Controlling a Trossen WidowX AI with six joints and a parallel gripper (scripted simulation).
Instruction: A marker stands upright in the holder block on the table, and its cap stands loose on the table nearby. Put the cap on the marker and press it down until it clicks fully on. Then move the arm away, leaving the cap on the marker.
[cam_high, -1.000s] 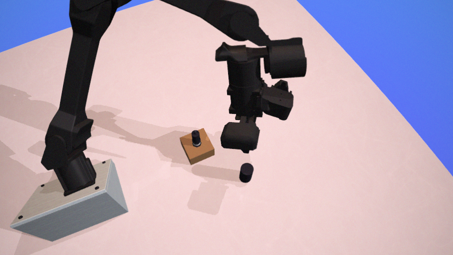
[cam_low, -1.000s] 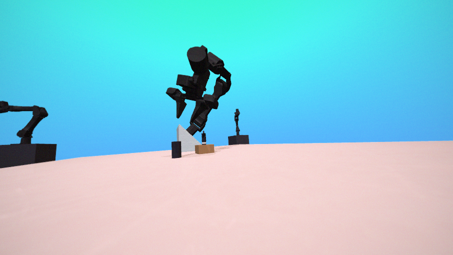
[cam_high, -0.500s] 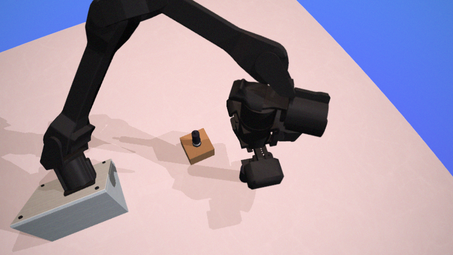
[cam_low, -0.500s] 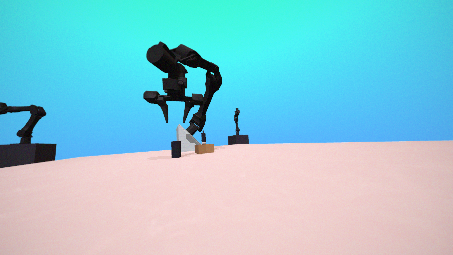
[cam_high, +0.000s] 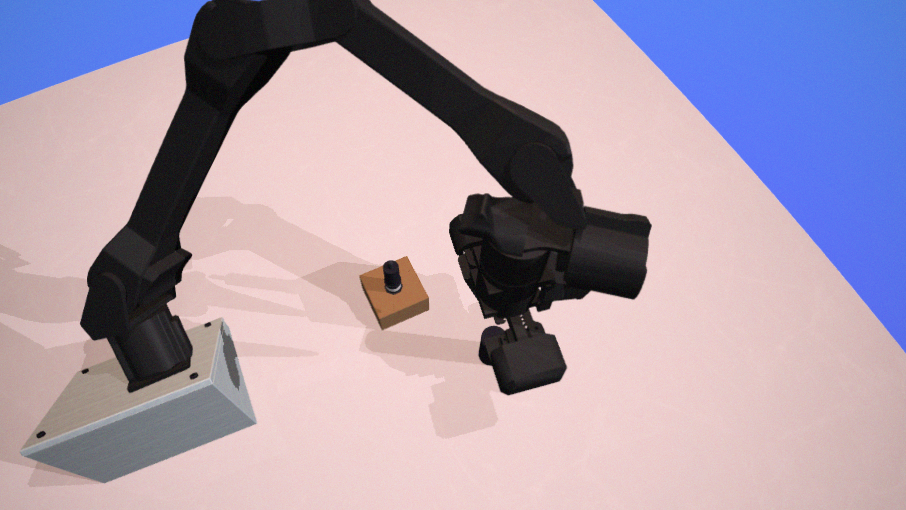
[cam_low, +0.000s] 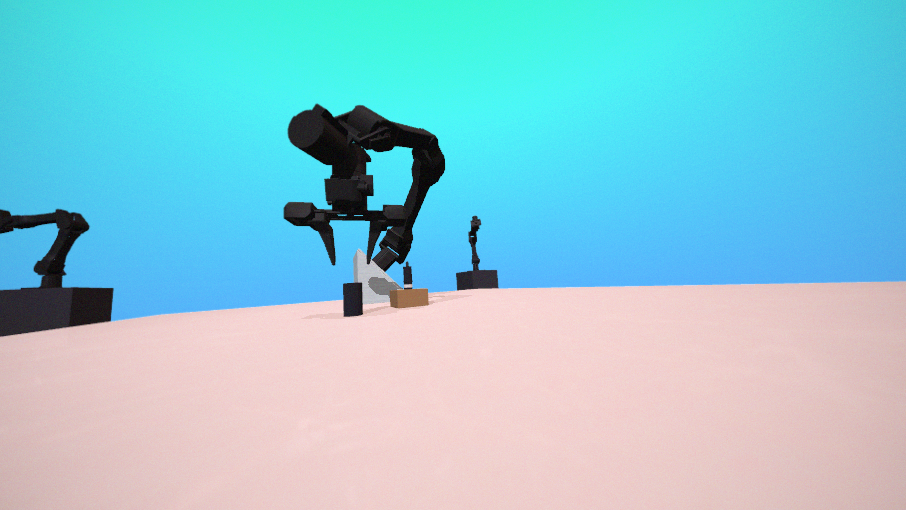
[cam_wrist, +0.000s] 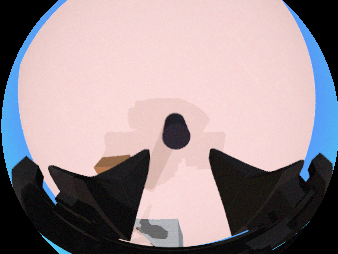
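The marker cap is 60 mm below my gripper tip. Round my gripper tip: holder block (70 mm behind, 120 mm to the left, 70 mm below).
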